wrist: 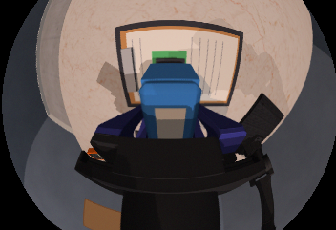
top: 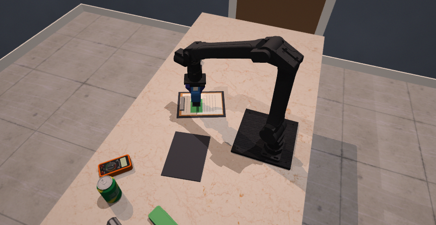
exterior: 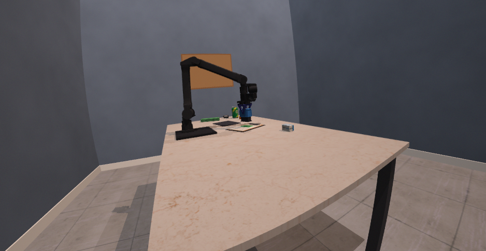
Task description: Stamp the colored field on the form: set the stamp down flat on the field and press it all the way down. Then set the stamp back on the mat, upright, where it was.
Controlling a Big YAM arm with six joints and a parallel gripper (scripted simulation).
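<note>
My hand is 20 mm to the left of the form and 100 mm above it. From my hand the other things lie so: dark mat (80 mm behind, 280 mm to the left, 110 mm below); then stamp (20 mm below); then green flat object (170 mm behind, 590 mm to the left, 90 mm below).
</note>
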